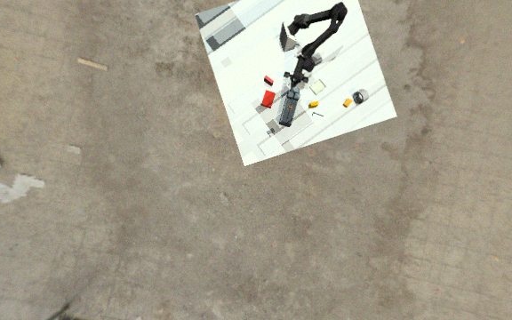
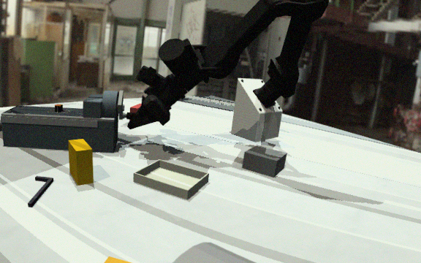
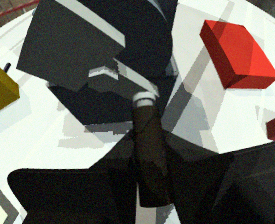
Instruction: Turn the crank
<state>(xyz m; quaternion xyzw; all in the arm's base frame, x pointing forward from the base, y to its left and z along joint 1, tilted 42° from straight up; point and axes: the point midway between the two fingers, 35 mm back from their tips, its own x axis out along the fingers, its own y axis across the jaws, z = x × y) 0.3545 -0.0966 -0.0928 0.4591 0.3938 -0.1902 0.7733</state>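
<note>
Right now the dark crank handle is 30 mm above my gripper tip, 10 mm to the left of it and 10 mm behind it. From my gripper tip the other things lie so: flat red block 200 mm to the right, 30 mm below, 20 mm behind; red pointer 140 mm ahead, 90 mm to the right, 40 mm above; yellow block 190 mm ahead, 100 mm to the left, 10 mm below.
</note>
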